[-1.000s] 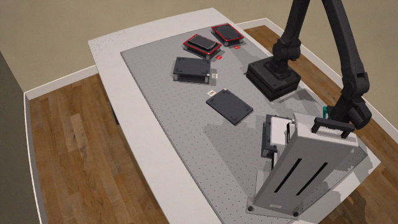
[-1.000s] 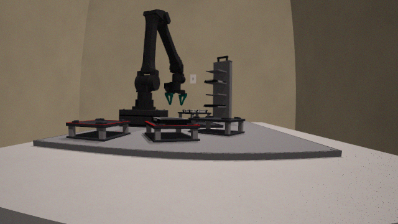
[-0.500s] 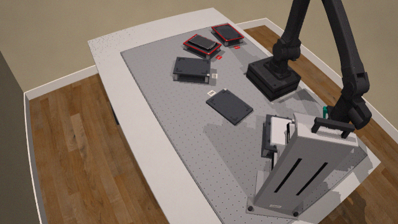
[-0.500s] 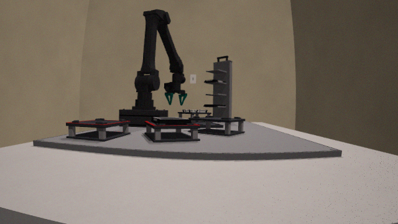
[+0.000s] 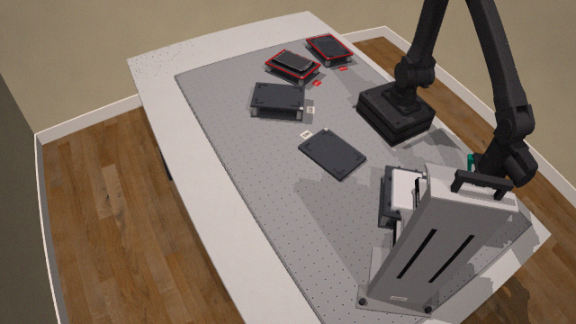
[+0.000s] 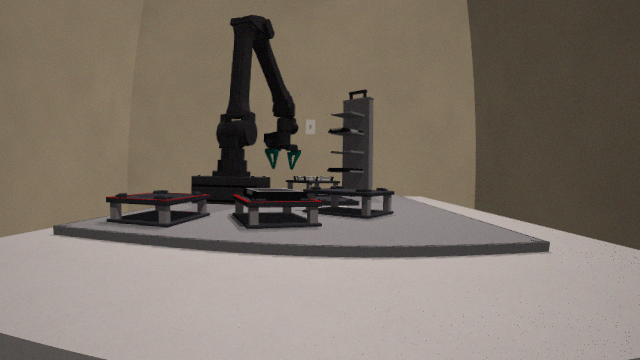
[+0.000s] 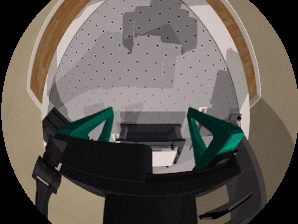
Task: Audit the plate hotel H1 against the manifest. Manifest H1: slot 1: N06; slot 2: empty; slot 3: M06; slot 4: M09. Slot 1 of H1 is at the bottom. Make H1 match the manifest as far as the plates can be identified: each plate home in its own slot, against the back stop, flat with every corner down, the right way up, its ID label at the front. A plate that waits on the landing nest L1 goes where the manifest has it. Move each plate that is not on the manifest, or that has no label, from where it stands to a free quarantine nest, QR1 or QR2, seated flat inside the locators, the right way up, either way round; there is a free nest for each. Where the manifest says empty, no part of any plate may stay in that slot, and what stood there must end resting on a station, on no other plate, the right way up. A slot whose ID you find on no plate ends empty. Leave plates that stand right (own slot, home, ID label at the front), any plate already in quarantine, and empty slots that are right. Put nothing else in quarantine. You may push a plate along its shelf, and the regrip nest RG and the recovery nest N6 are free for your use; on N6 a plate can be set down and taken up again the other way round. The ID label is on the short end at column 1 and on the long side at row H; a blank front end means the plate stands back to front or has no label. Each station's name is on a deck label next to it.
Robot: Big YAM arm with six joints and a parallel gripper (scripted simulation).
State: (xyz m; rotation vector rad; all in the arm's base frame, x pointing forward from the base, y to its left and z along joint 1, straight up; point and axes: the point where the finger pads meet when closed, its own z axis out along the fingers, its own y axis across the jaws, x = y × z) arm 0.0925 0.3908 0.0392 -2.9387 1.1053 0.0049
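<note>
Now: the white plate 130 mm ahead of my hand, 110 mm to the right of it and 40 mm below it. Round my hand: H1 deck label (150 mm ahead, 50 mm to the left, 110 mm below); then plate hotel H1 (310 mm ahead, 90 mm to the left, 90 mm above); then red-rimmed quarantine nest (100 mm behind, 800 mm to the right, 70 mm below).
</note>
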